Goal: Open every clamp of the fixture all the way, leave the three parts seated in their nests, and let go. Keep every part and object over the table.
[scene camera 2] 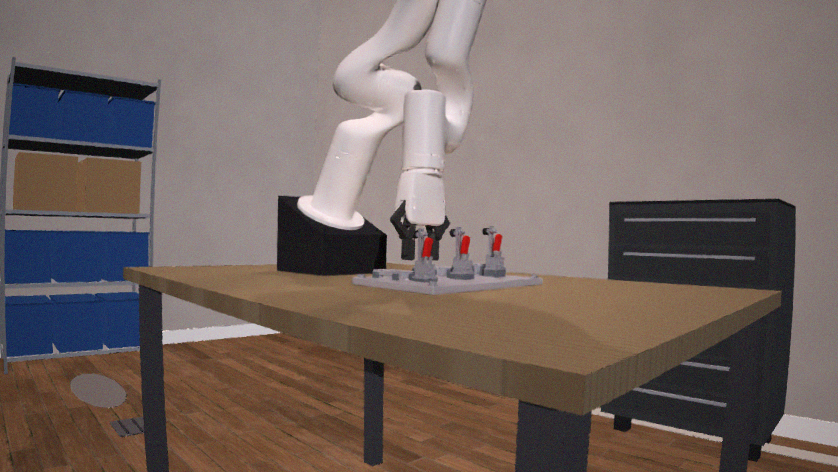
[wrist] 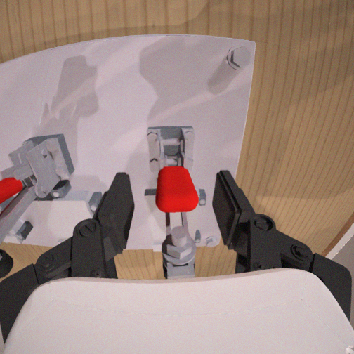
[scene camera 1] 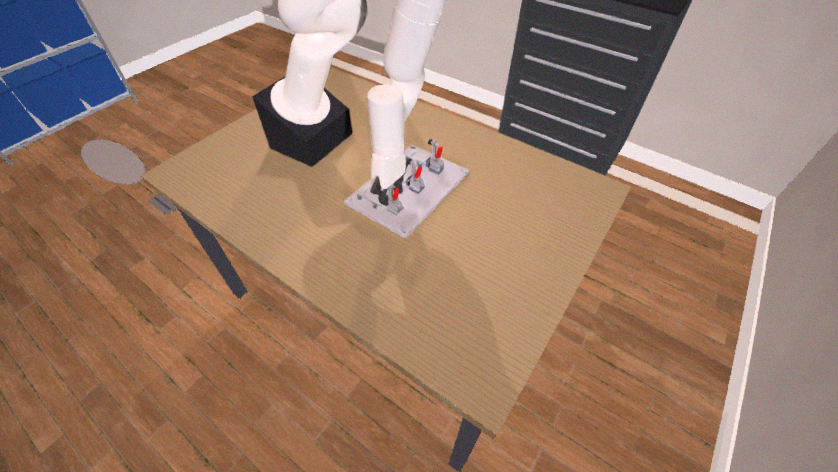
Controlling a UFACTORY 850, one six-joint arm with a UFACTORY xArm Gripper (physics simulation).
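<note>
The fixture plate point(scene camera 1: 431, 202) point(scene camera 2: 433, 287) point(wrist: 120, 55) carries three clamps with red handles. The near clamp point(scene camera 1: 395, 205) point(scene camera 2: 424, 270) point(wrist: 171, 145), middle clamp point(scene camera 1: 416, 183) point(scene camera 2: 461, 268) point(wrist: 49, 167) and far clamp point(scene camera 1: 436, 165) point(scene camera 2: 494, 267) have their clamping arms raised, with the red handles standing up. My gripper point(scene camera 1: 387, 192) point(scene camera 2: 421, 252) point(wrist: 172, 188) is open and empty, its fingers apart on either side of the near clamp's red handle, with gaps on both sides. A pale block point(wrist: 62, 216) sits beside the middle clamp in the wrist view. The other parts cannot be made out clearly.
The plate lies on the wooden table point(scene camera 1: 498, 246) point(scene camera 2: 498, 328). The arm's black base block point(scene camera 1: 306, 137) point(scene camera 2: 328, 249) stands behind it to the left. A dark drawer cabinet point(scene camera 1: 580, 76) point(scene camera 2: 697, 240) and a shelf unit point(scene camera 2: 157, 175) stand beyond the table.
</note>
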